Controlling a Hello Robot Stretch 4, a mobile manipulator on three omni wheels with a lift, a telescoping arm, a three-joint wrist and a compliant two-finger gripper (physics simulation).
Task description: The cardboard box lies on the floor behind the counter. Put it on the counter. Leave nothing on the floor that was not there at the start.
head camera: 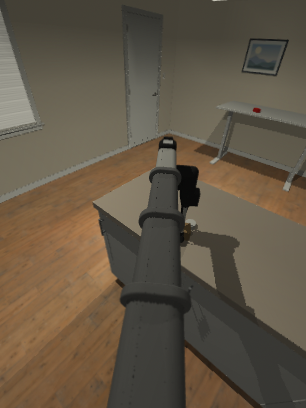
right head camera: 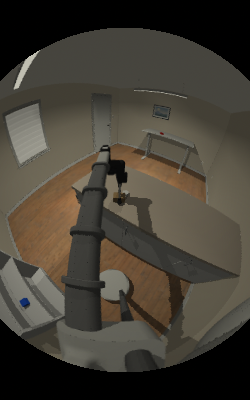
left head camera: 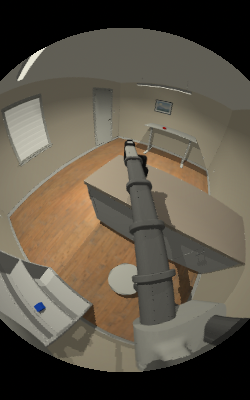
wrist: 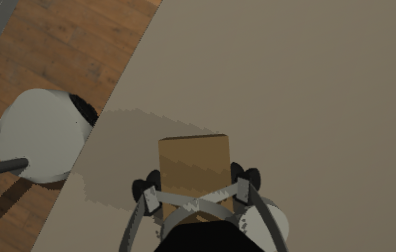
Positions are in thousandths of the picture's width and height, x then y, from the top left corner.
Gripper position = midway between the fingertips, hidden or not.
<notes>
In view: my gripper (wrist: 491, 716), a cardboard box (wrist: 491, 661) and a counter (head camera: 773, 653).
The counter shows as well in the right head camera view (right head camera: 642, 559), in the left head camera view (left head camera: 798, 579) and in the wrist view (wrist: 756, 383).
</notes>
